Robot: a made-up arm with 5 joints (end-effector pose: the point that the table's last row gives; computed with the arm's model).
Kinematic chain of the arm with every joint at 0, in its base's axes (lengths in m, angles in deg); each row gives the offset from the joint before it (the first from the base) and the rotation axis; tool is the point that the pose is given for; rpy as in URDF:
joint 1: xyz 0.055 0 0.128 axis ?
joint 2: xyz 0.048 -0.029 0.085 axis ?
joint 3: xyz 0.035 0 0.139 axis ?
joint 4: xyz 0.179 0 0.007 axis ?
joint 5: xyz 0.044 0.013 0 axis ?
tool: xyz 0 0 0 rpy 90 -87.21 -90
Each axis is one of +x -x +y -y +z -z.
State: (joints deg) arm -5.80 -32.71 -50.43 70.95 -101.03
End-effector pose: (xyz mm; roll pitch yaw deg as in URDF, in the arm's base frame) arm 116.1 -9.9 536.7 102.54 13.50 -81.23
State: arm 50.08 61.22 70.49 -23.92 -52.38
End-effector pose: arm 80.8 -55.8 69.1 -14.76 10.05 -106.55
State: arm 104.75 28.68 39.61 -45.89 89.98
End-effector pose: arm -26.4 -246.2 137.7 -67.58 -2.60 -15.82
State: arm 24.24 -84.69 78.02 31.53 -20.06
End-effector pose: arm 166.7 -67.9 270.0 39.97 -56.73 -69.31
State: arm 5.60 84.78 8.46 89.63 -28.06
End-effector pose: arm 195.3 -29.8 13.9 -95.58 59.03 -100.39
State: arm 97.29 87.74 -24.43 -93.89 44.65
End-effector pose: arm -0.6 -308.2 49.1 -131.53 -39.88 22.30
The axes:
joint 1: -z
joint 2: +y
joint 3: +y
joint 4: +y
joint 5: -x

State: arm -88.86 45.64 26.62 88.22 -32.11
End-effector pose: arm 74.8 191.2 102.1 -58.22 50.63 24.45
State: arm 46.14 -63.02 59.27 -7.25 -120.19
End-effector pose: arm 155.3 -127.4 334.3 103.05 32.30 -129.08
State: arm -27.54 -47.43 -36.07 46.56 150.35
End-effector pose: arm 78.2 -6.0 537.9 -144.50 42.42 74.14
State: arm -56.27 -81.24 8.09 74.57 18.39
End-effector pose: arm 71.2 -4.6 441.0 -84.73 -74.34 141.20
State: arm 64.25 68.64 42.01 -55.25 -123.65
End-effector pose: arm 109.5 -149.8 24.8 29.03 19.71 174.46
